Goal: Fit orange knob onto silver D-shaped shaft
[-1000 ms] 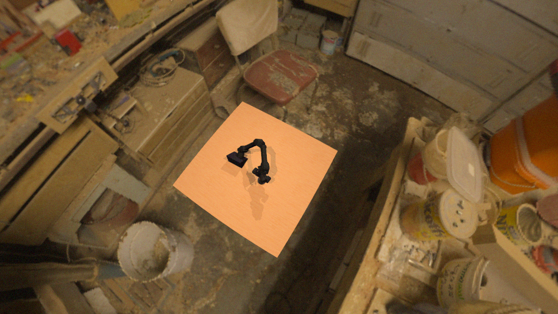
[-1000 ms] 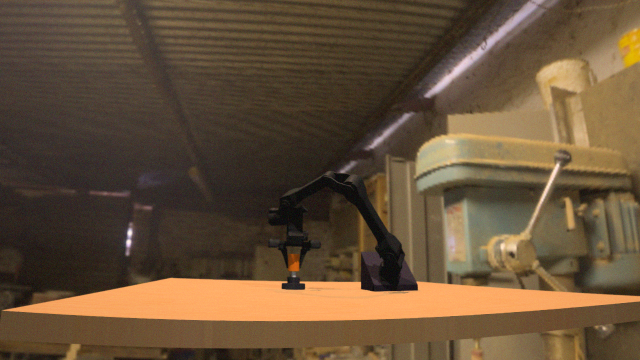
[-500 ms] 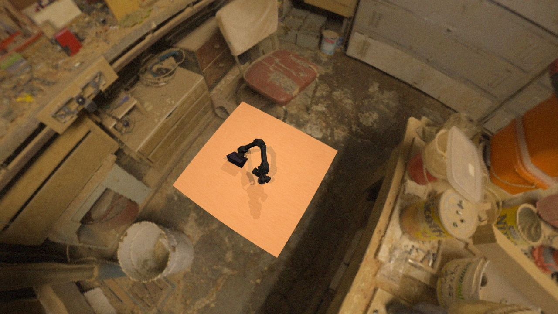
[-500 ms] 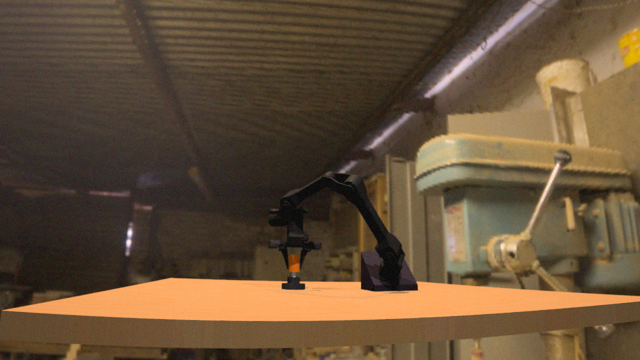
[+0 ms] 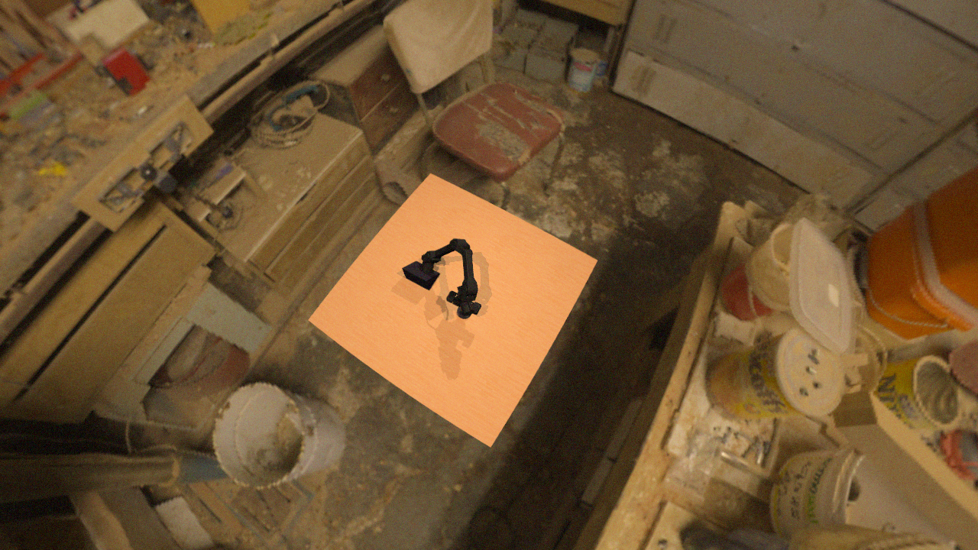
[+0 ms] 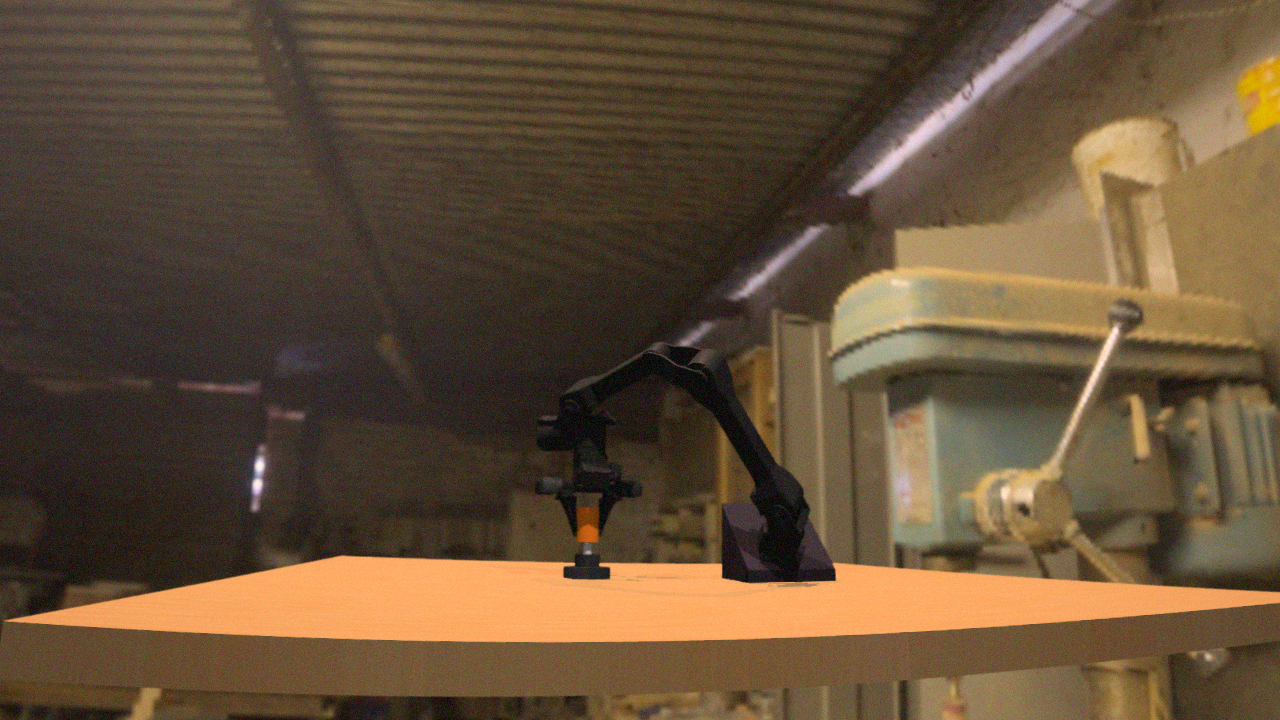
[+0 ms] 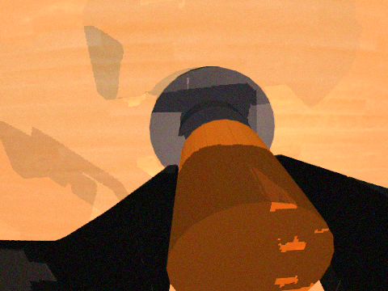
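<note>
Now: gripper tip 3 cm below the orange knob. The rest, counted from my gripper tip: round pedestal (4 cm below).
</note>
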